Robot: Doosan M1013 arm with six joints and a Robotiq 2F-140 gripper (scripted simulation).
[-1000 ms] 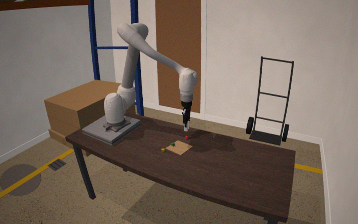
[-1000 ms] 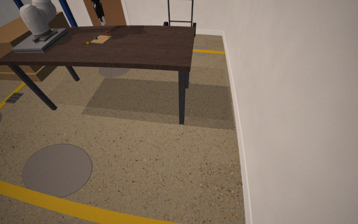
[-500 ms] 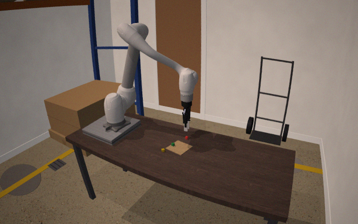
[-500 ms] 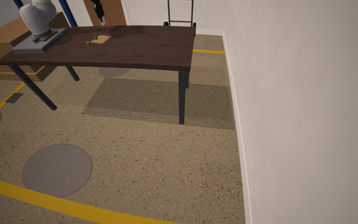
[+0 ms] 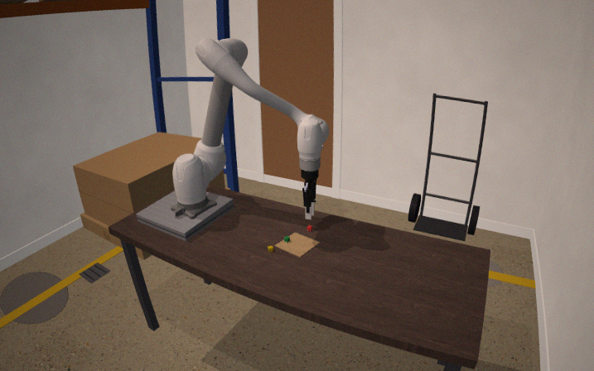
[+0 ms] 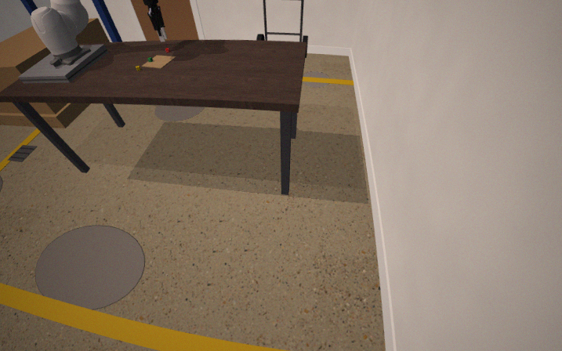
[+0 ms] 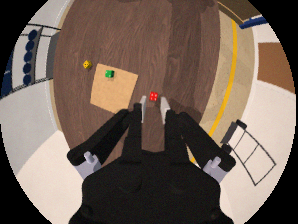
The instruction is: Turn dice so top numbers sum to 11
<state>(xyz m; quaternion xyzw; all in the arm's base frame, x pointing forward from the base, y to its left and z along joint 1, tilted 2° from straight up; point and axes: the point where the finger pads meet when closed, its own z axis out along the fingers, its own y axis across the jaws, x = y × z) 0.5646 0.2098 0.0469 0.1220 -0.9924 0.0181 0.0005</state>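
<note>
The red die is 90 mm below my hand. Round my hand: green die 30 mm behind, 140 mm to the right, 90 mm below; tan mat 20 mm ahead, 130 mm to the right, 100 mm below; yellow die 50 mm behind, 230 mm to the right, 90 mm below.
</note>
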